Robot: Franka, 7 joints.
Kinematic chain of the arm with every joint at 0, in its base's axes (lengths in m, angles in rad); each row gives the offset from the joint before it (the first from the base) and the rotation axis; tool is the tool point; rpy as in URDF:
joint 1: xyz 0 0 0.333 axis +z
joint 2: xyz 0 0 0 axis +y
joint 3: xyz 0 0 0.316 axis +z
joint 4: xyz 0.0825 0 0 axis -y
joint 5: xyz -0.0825 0 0.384 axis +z
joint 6: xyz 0 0 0 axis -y
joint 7: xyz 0.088 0 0 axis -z
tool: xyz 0 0 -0.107 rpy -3.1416 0 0
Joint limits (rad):
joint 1: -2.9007..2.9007
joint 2: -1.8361..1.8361
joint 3: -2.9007..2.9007
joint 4: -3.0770..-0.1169
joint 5: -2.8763..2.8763
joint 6: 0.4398..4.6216
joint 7: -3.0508..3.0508
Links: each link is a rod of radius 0.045 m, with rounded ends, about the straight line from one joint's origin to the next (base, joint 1, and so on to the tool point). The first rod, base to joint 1, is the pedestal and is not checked.
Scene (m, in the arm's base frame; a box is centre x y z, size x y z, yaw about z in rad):
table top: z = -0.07
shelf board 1: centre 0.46 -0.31 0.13 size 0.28 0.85 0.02 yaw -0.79
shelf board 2: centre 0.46 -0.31 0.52 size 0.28 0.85 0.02 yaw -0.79
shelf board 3: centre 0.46 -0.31 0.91 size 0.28 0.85 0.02 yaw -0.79
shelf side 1: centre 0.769 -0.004 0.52 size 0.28 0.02 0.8 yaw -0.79
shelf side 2: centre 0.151 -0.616 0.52 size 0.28 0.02 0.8 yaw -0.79
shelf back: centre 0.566 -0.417 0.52 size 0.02 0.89 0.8 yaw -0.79
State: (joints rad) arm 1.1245 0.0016 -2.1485 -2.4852 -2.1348 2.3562 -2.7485
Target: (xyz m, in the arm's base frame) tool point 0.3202 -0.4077 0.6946
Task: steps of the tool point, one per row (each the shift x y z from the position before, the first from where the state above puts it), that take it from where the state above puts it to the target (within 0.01 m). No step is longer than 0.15 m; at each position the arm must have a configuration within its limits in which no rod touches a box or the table.
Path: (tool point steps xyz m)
1: -0.0785 -0.0206 0.0637
2: -0.0702 0.0087 0.0793
3: -0.0560 0.0392 0.0828
4: -0.0388 0.0661 0.0741
5: -0.0214 0.0851 0.0556
6: -0.0065 0.0938 0.0311
7: 0.0733 -0.0602 0.0156
8: 0.1074 -0.0337 0.0017
9: 0.0665 -0.0635 0.0056
10: 0.0606 -0.0600 -0.0035
11: 0.0481 -0.0534 -0.0021

